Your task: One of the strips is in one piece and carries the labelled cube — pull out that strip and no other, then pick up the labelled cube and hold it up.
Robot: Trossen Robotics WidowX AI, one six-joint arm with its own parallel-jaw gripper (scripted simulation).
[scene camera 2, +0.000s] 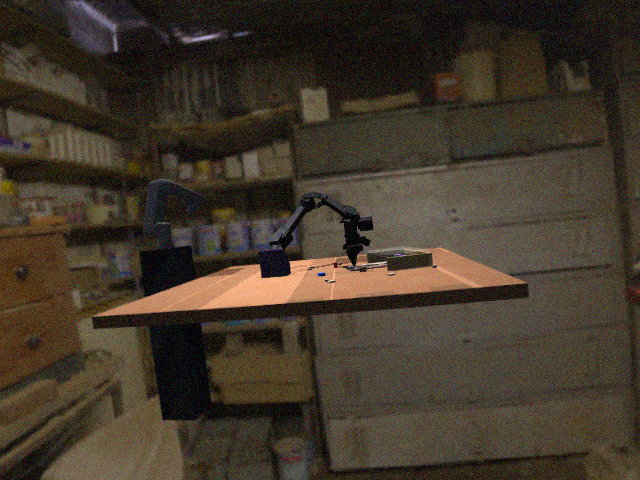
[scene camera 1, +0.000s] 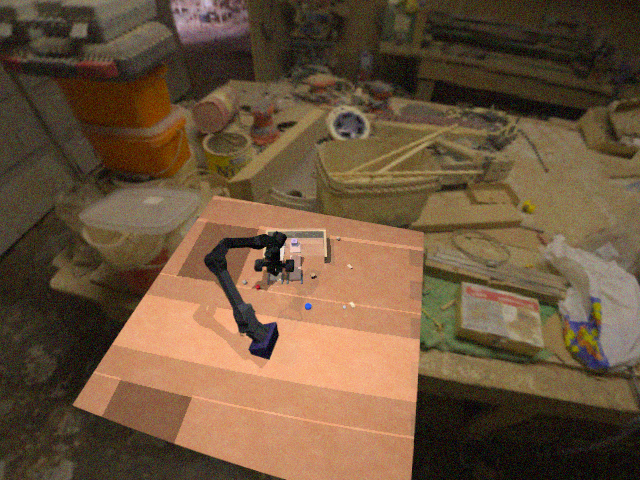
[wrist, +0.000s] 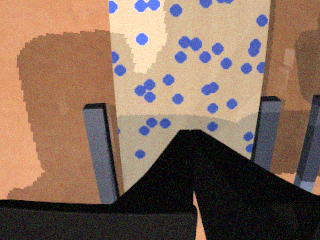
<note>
In view: the gripper (wrist: 189,140) and a strip (wrist: 170,72).
</note>
